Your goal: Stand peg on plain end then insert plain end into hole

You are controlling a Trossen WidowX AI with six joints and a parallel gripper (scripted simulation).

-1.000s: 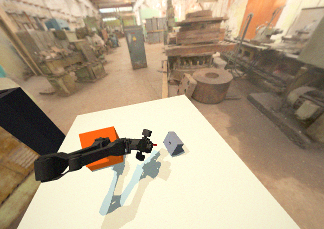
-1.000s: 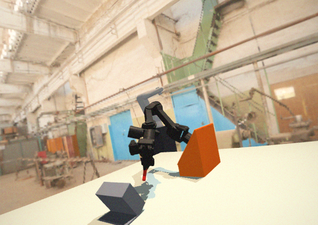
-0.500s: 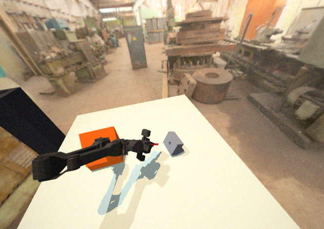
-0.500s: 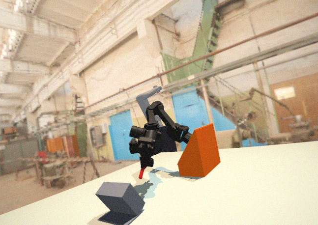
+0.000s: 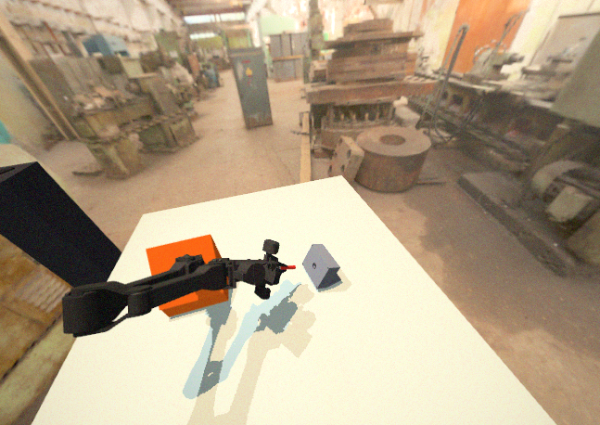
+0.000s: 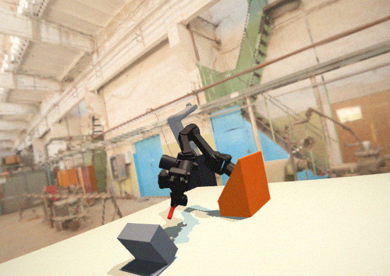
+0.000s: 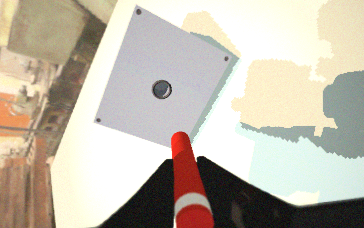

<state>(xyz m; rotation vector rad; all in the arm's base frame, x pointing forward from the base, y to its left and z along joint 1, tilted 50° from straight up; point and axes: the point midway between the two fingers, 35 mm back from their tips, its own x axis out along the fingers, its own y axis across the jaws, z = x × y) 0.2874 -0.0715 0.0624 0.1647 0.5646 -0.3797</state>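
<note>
Now: gripper tip 13 cm short of the sloped panel, 6 cm above it and 2 cm to the right of it. From my gripper tip the other things lie so: red peg (1 cm behind, 1 cm above).
</note>
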